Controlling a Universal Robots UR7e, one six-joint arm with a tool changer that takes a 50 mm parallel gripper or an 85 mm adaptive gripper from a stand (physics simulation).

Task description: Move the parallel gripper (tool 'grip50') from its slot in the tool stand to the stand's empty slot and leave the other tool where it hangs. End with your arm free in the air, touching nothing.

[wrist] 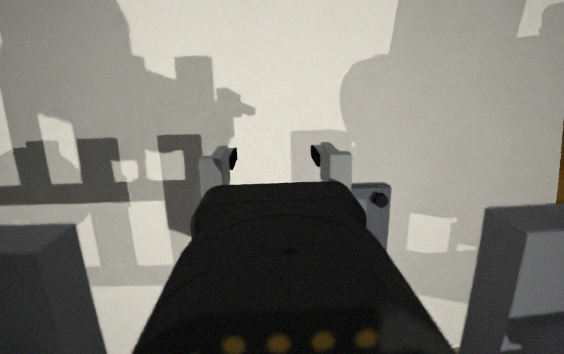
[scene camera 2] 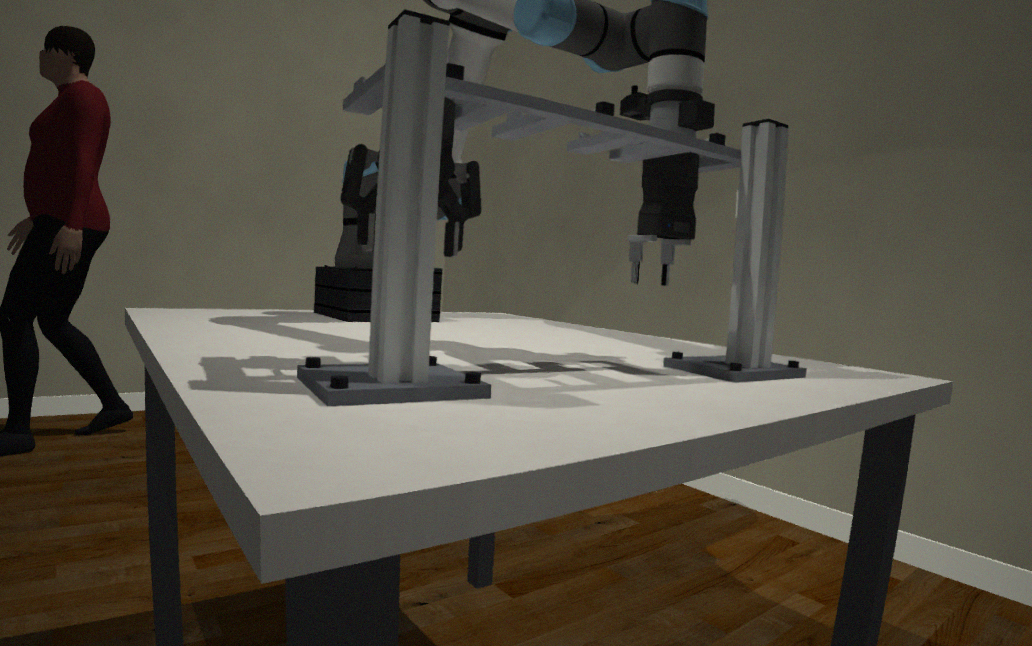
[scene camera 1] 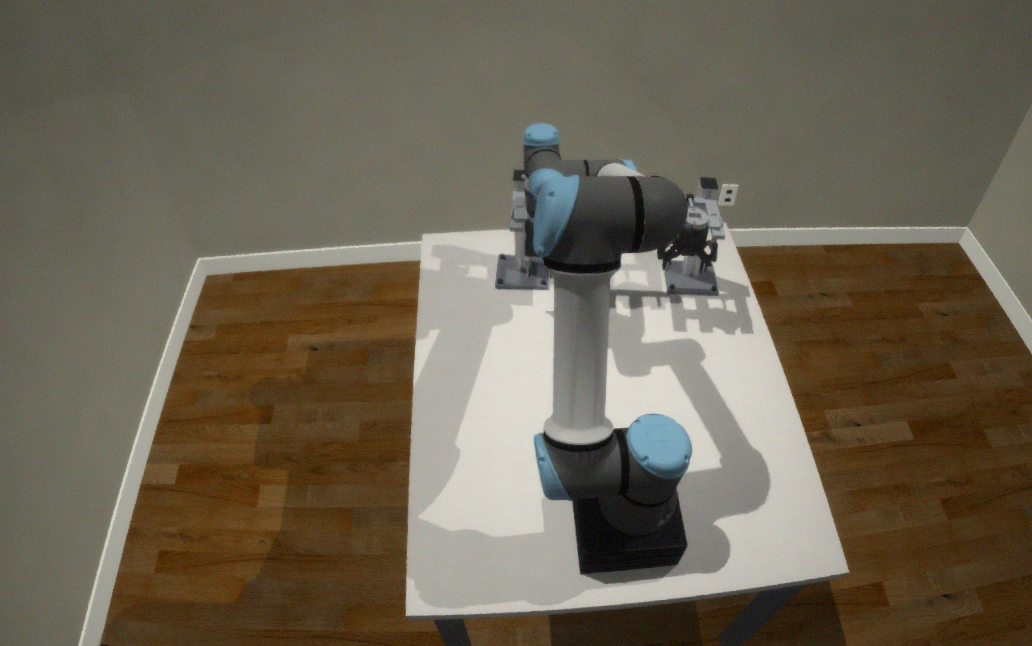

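Where they show: arm's base at its link origin: (scene camera 2: 371,267) (scene camera 1: 637,499).
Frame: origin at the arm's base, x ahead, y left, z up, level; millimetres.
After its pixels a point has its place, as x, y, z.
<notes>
The parallel gripper (scene camera 2: 649,274) (wrist: 274,157) hangs upright in the tool stand's (scene camera 2: 563,114) {719, -7, 167} (scene camera 1: 505,277) {676, 330, -92} end slot, with a black body and two fingers apart, nothing between them. The arm's wrist end (scene camera 2: 676,72) is directly above it, its pale coupling close over the rail. In the wrist view gold contacts show on the tool's top; I cannot tell whether the coupling is seated or locked. In scene camera 1 the arm hides this tool. The other tool (scene camera 1: 691,237) {591, -120, 161} (scene camera 2: 472,190) {637, -65, 91} hangs at the stand's opposite end. The empty slot lies between them, beside a prong (scene camera 2: 520,125) {646, -16, 168}.
Two stand posts (scene camera 2: 403,205) {765, -181, 53} (scene camera 2: 759,243) {745, 268, 60} rise from bolted plates. Grey stand parts (wrist: 40,280) {576, 191, 178} (wrist: 500,260) {576, 271, 173} flank the tool in the wrist view. The arm's base (scene camera 1: 630,544) {-96, 12, 2} stands on the white table (scene camera 1: 495,457) {135, 295, -104}. A person in red (scene camera 2: 72,144) stands beyond the table.
</notes>
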